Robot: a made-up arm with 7 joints.
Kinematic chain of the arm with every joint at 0, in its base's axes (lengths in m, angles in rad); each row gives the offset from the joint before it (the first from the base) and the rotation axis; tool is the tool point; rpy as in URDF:
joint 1: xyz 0 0 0.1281 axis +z
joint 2: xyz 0 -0.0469 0.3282 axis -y
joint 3: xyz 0 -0.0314 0.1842 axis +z
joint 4: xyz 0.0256 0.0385 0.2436 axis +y
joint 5: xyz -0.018 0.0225 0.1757 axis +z
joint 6: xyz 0 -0.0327 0.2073 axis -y
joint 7: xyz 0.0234 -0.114 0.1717 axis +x
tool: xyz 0 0 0 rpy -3.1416 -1.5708 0
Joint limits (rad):
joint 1: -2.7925..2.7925
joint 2: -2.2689..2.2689
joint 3: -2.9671..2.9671
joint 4: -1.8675..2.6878
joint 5: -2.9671..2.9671
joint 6: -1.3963..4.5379
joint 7: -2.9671..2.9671
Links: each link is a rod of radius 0.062 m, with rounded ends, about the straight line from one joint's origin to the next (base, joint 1, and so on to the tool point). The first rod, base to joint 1, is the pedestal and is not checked.
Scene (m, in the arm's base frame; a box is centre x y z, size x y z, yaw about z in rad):
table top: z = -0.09
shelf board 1: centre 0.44 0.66 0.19 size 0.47 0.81 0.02 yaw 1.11
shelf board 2: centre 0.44 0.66 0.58 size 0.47 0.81 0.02 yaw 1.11
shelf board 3: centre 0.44 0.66 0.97 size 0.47 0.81 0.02 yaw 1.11
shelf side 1: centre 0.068 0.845 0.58 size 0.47 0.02 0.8 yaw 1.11
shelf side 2: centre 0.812 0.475 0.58 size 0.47 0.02 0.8 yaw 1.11
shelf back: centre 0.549 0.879 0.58 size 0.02 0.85 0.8 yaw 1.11
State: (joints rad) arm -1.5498 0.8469 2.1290 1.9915 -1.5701 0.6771 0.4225
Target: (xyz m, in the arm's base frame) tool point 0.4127 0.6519 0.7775
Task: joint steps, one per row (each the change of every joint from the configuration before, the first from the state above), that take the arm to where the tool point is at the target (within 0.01 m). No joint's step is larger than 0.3 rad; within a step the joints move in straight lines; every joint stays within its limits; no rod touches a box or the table.
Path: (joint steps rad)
1: 0.0758 -0.1497 -0.0695 0.2321 0.0165 -0.0231 0.0000
2: 0.0757 -0.1496 -0.0696 0.2321 0.0164 -0.0231 0.0000
3: 0.0758 -0.1497 -0.0695 0.2321 0.0165 -0.0231 0.0000
4: -0.0823 -0.2307 0.0529 -0.0559 -0.0379 0.0852 0.0000
5: -0.0823 -0.2308 0.0528 -0.0560 -0.0379 0.0852 0.0000
6: -0.0823 -0.2307 0.0528 -0.0559 -0.0379 0.0852 0.0000
7: -0.0824 -0.2307 0.0529 -0.0559 -0.0378 0.0852 0.0000
8: -0.0086 0.2944 -0.0209 -0.2610 0.0461 -0.0850 0.0000
9: -0.0086 0.2943 -0.0209 -0.2610 0.0461 -0.0850 0.0000
10: -0.0086 0.2944 -0.0209 -0.2610 0.0461 -0.0850 0.0000
11: -0.0086 0.2944 -0.0209 -0.2610 0.0461 -0.0850 0.0000

